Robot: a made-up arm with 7 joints. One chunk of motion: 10 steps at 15 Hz.
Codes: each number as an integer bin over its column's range. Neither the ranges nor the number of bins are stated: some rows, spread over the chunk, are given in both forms.
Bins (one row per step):
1: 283 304 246 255 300 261
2: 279 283 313 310 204 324
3: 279 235 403 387 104 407
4: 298 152 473 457 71 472
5: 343 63 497 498 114 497
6: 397 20 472 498 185 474
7: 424 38 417 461 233 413
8: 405 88 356 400 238 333
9: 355 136 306 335 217 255
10: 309 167 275 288 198 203
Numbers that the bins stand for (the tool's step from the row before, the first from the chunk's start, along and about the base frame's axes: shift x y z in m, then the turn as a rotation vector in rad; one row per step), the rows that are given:
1: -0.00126 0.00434 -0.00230 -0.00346 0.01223 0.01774
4: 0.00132 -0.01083 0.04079 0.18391 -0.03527 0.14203
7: 0.02302 -0.02221 0.03016 0.18762 -0.00167 0.10727
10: 0.00321 -0.00933 0.00320 0.02715 -0.00893 -0.01642
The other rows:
2: -0.00195 0.00224 0.01041 0.04755 -0.00768 0.05485
3: -0.00195 -0.00255 0.02750 0.11898 -0.02843 0.10374
5: 0.00907 -0.01971 0.04534 0.22194 -0.02635 0.15675
6: 0.01837 -0.02400 0.04060 0.22194 -0.01162 0.14321
8: 0.01975 -0.01722 0.01858 0.13104 -0.00063 0.06015
9: 0.01114 -0.01243 0.00909 0.07074 -0.00499 0.01421

